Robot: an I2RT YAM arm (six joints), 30 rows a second.
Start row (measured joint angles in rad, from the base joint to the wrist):
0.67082, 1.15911, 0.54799, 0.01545, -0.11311, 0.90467
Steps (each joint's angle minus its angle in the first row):
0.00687, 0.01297, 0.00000, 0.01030, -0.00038, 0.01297
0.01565, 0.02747, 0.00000, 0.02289, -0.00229, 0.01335
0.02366, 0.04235, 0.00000, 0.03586, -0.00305, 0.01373
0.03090, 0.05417, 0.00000, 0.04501, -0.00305, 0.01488
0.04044, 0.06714, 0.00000, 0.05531, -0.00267, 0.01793
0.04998, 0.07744, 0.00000, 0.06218, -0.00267, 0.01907
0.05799, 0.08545, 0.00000, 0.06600, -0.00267, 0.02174
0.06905, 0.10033, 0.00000, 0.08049, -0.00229, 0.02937
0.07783, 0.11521, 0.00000, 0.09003, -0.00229, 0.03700
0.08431, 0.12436, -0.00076, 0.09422, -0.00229, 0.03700
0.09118, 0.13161, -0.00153, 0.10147, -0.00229, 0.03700
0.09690, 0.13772, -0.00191, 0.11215, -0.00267, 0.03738
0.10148, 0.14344, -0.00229, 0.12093, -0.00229, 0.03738
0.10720, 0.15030, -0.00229, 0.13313, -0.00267, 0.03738
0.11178, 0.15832, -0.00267, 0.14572, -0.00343, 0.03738
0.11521, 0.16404, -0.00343, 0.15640, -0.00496, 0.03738
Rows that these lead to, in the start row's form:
0.67769, 1.17208, 0.54799, 0.02575, -0.11349, 0.91764
0.68647, 1.18658, 0.54799, 0.03834, -0.11540, 0.91802
0.69448, 1.20146, 0.54799, 0.05131, -0.11616, 0.91840
0.70172, 1.21328, 0.54799, 0.06046, -0.11616, 0.91955
0.71126, 1.22625, 0.54799, 0.07076, -0.11578, 0.92260
0.72080, 1.23655, 0.54799, 0.07763, -0.11578, 0.92374
0.72881, 1.24456, 0.54799, 0.08145, -0.11578, 0.92641
0.73987, 1.25944, 0.54799, 0.09594, -0.11540, 0.93404
0.74865, 1.27432, 0.54799, 0.10548, -0.11540, 0.94167
0.75513, 1.28347, 0.54723, 0.10967, -0.11540, 0.94167
0.76200, 1.29072, 0.54646, 0.11692, -0.11540, 0.94167
0.76772, 1.29683, 0.54608, 0.12760, -0.11578, 0.94205
0.77230, 1.30255, 0.54570, 0.13638, -0.11540, 0.94205
0.77802, 1.30941, 0.54570, 0.14858, -0.11578, 0.94205
0.78260, 1.31743, 0.54532, 0.16117, -0.11654, 0.94205
0.78603, 1.32315, 0.54456, 0.17185, -0.11807, 0.94205

